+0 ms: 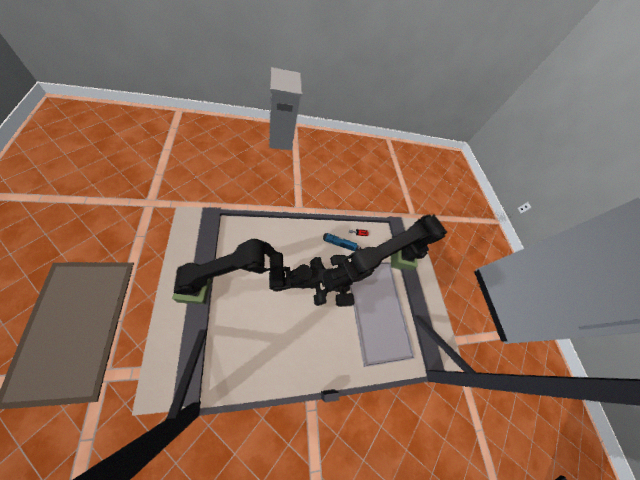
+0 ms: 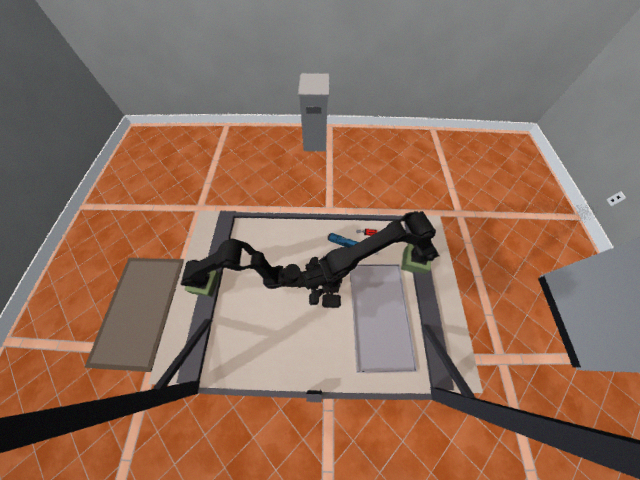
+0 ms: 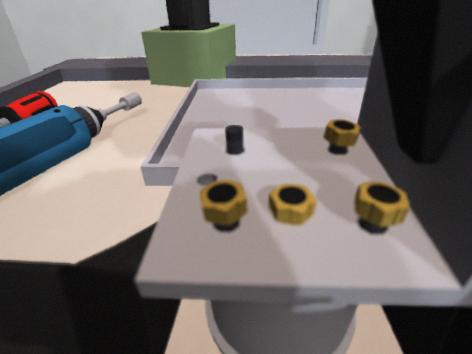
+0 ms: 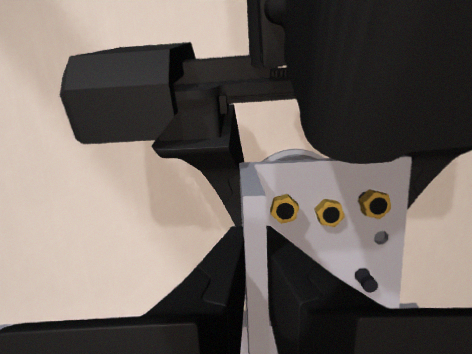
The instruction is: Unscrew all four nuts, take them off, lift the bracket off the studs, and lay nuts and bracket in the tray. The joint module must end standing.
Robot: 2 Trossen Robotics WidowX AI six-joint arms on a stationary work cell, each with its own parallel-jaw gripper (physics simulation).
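Frame: origin at the left arm's base, x ahead, y left, z up, level; metres.
Seen in the pictures: left gripper, fingertip midpoint: (image 3: 275, 217) (image 4: 310, 240); right gripper, fingertip midpoint: (image 2: 328, 286) (image 3: 436, 156) (image 4: 251, 236); left arm's base at its link origin: (image 1: 191, 286) (image 2: 200, 280); right arm's base at its link origin: (image 1: 407, 254) (image 2: 419, 256) (image 3: 190, 27).
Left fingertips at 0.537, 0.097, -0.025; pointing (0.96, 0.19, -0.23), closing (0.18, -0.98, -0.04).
Pixels of each thing's top centre, then the offset from my left fingertips to it, as dx, dy, dz. "pt": a spot on its surface instead.
- grey bracket plate at a spot on its surface: (image 3: 250, 260) (image 4: 352, 173) pt -0.045, +0.002, +0.028
- round grey joint module at its top centre: (image 3: 293, 152) -0.014, -0.004, +0.037
- gold nut at its top centre: (image 3: 292, 194) (image 4: 331, 215) -0.028, -0.005, +0.034
- stud at its top centre: (image 3: 234, 128) (image 4: 370, 286) +0.000, +0.016, +0.037
- blue power driver at its top centre: (image 3: 15, 123) (image 2: 353, 242) (image 1: 348, 242) +0.059, +0.190, +0.003
- red-handled tool at its top centre: (image 3: 6, 105) (image 2: 367, 230) (image 1: 359, 230) +0.117, +0.272, -0.009
The grey bracket plate (image 3: 250, 260) (image 4: 300, 175) covers the round grey joint module (image 3: 280, 325). Three gold nuts (image 3: 223, 201) (image 3: 341, 133) (image 3: 381, 202) sit on studs, with dark thread showing below them. Another gold nut (image 3: 292, 203) (image 4: 329, 213) lies flat between the front two. One stud (image 3: 235, 140) (image 4: 366, 280) is bare. My left gripper (image 4: 310, 240) straddles the module and is shut on it; its fingertips are hidden under the plate. My right gripper (image 4: 251, 236) is shut on the bracket's upright edge strip. The tray (image 1: 388, 360) (image 3: 160, 176) stands beyond the bracket.
A blue power driver (image 1: 341, 241) (image 2: 342, 239) (image 3: 50, 137) lies behind the arms at the table's back right. A red-handled tool (image 1: 362, 232) (image 2: 370, 232) (image 3: 35, 105) lies beside it. The arms cross close together over the middle of the table. The right arm reaches over the tray's back end.
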